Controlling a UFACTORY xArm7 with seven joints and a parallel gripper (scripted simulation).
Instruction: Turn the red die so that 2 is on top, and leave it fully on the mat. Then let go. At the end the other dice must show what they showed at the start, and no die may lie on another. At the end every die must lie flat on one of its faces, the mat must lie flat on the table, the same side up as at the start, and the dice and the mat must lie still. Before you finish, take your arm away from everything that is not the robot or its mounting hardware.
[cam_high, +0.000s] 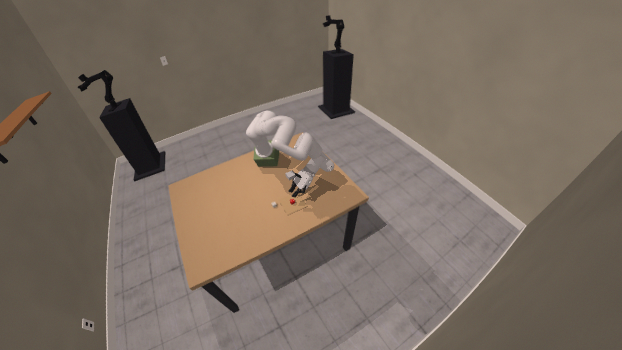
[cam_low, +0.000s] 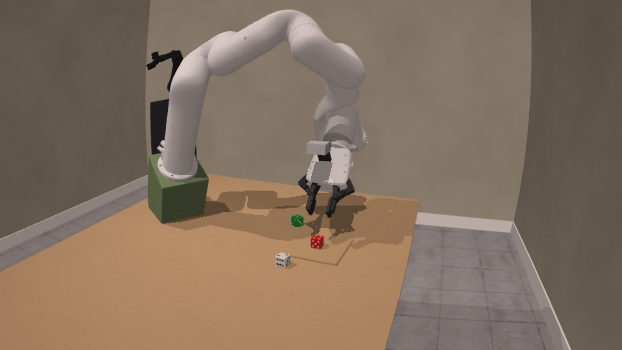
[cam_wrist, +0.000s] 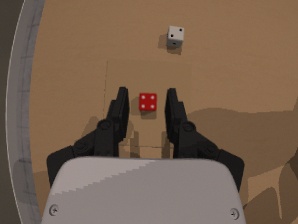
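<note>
Right now the red die is 90 mm below my hand and 20 mm to the right of it. The rest, counted from my hand: tan mat: 100 mm below, 20 mm to the right; green die: 100 mm behind, 90 mm to the left, 90 mm below; white die: 130 mm to the right, 90 mm below, 30 mm behind.
</note>
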